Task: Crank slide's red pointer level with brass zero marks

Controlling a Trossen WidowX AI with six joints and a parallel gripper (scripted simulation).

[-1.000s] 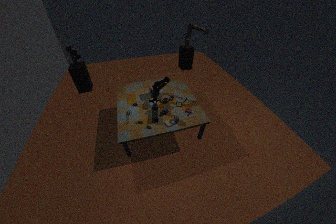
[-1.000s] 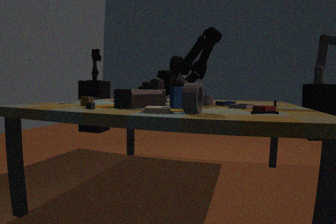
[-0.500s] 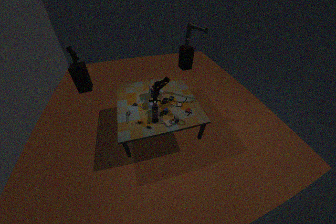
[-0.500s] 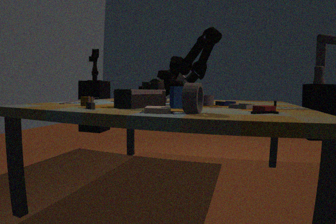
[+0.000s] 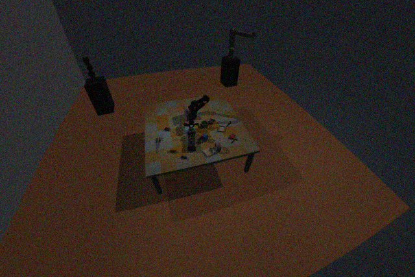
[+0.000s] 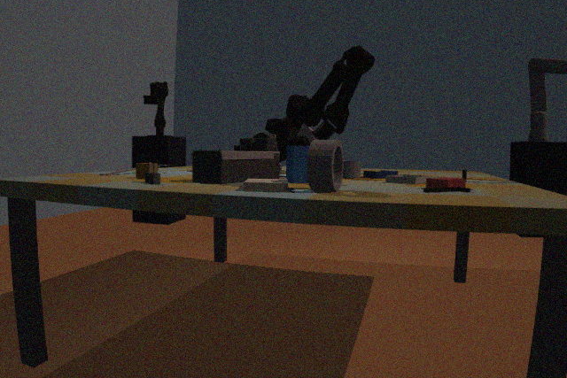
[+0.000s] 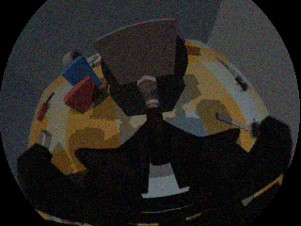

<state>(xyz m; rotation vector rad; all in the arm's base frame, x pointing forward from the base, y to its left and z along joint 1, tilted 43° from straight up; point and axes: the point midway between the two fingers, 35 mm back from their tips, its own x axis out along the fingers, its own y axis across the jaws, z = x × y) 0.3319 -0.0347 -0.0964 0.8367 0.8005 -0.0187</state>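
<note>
The dark crank handle is 2 cm behind my gripper tip, 1 cm to the left of it and 3 cm above it. Round my gripper tip: blue block: 17 cm ahead, 12 cm to the left, 1 cm above; then red pointer: 11 cm ahead, 3 cm to the right, 5 cm above; then yellow block: 21 cm ahead, 29 cm to the right, 1 cm below.
</note>
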